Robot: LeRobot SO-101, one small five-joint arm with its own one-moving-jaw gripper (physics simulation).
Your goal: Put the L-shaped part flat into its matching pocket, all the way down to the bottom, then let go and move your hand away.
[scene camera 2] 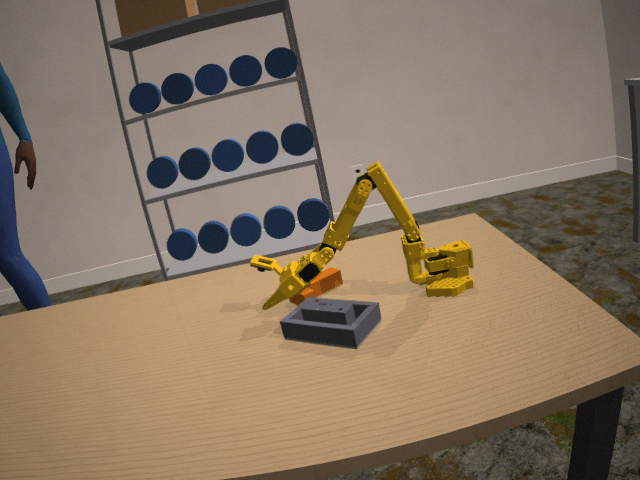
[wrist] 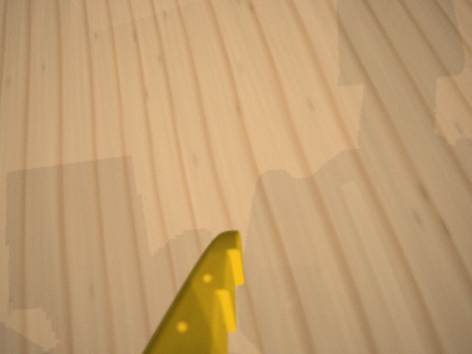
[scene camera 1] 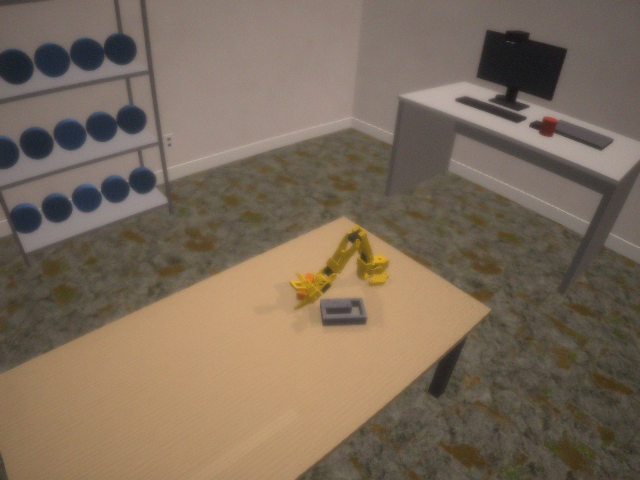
Observation:
An orange L-shaped part rests on the table. I also see a grey pocket block.

